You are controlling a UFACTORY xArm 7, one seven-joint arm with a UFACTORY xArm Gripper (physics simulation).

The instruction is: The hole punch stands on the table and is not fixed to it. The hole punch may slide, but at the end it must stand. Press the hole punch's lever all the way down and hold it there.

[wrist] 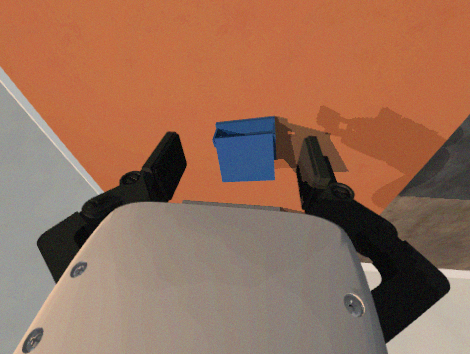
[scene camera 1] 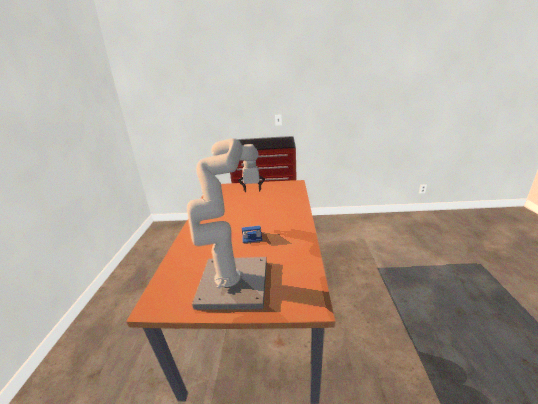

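Where they show: gripper, fingertip midpoint: [wrist: 239, 150] [scene camera 1: 252, 191]; arm's base, link origin: [scene camera 1: 227, 277].
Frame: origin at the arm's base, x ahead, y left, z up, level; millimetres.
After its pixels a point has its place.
A small blue hole punch [scene camera 1: 251, 235] @(x 407, y -31, z -24 mm) [wrist: 247, 157] @(x 411, y -39, z 31 mm) stands upright on the orange table [scene camera 1: 280, 210] @(x 760, y -174, z -36 mm) [wrist: 150, 60] @(x 546, y 151, z -36 mm), in front of the robot's base. In the wrist view its broad blue top, the lever, shows from above, with a narrow dark gap between it and the blue strip at the far edge. My gripper [scene camera 1: 253, 189] @(x 565, y -29, z 206 mm) [wrist: 239, 150] @(x 565, y -29, z 206 mm) is open and empty. It hangs high above the table, farther from the base than the hole punch, and does not touch it. The hole punch's underside is hidden.
The robot's grey base plate [scene camera 1: 250, 295] @(x -102, y -134, z -1 mm) lies on the near part of the table. A red drawer cabinet [scene camera 1: 280, 163] stands behind the table's far edge. A dark mat [scene camera 1: 450, 310] lies on the floor at the right.
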